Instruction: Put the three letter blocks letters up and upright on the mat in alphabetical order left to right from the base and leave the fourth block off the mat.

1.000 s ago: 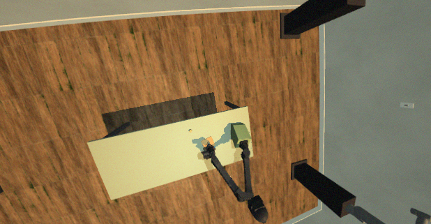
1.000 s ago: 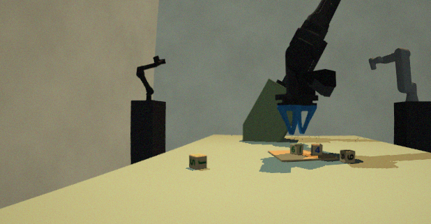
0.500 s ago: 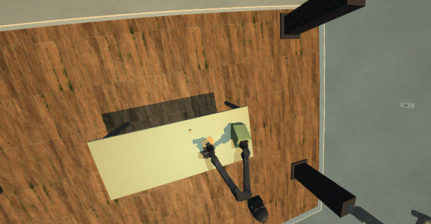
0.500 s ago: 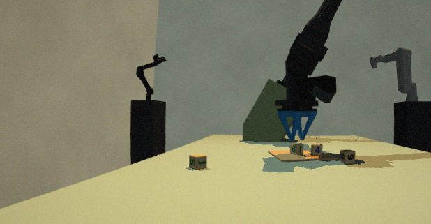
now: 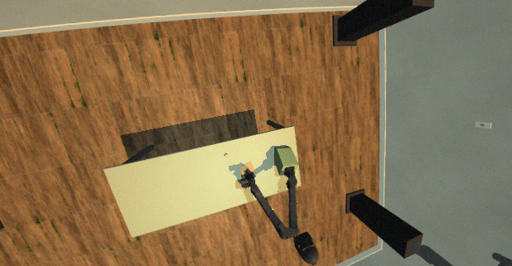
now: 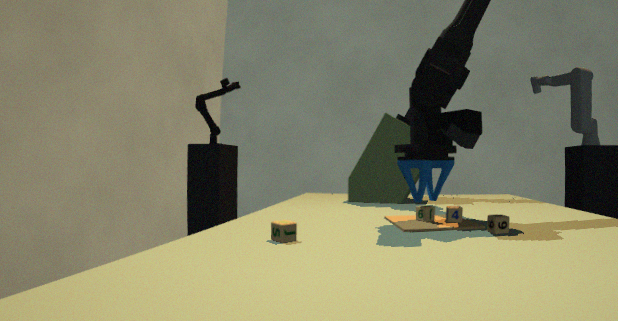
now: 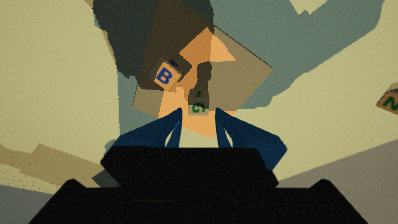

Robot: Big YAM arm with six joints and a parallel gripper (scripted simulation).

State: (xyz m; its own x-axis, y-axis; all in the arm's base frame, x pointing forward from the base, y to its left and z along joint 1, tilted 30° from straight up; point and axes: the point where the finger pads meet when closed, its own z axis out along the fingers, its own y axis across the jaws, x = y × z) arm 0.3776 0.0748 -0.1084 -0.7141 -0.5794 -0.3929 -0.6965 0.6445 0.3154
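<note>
Now: hand 4 cm above the orange mat, 1 cm to the right of it and 1 cm short of it. Round my hand: block 5 cm to the left, 3 cm below.
</note>
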